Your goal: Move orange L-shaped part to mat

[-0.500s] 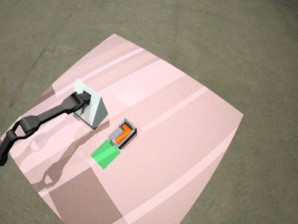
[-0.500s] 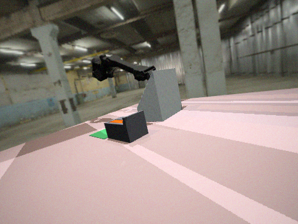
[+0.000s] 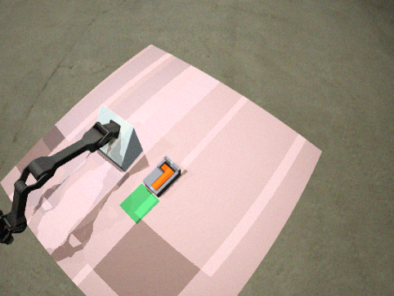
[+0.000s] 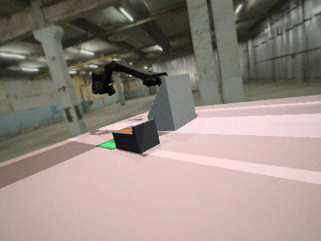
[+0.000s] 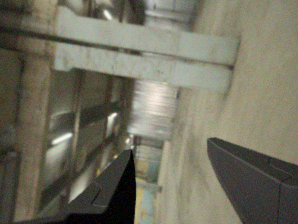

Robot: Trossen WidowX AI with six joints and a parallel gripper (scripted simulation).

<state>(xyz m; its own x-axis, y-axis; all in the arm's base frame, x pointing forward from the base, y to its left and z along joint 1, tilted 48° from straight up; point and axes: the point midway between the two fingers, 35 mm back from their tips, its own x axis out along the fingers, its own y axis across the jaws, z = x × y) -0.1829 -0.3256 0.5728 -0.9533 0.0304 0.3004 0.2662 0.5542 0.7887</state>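
Now: the orange L-shaped part 630 mm to the left of my gripper tip, 490 mm ahead of it and 270 mm below it. Also, from my gripper tip: green mat (470 mm to the left, 460 mm ahead, 330 mm below).
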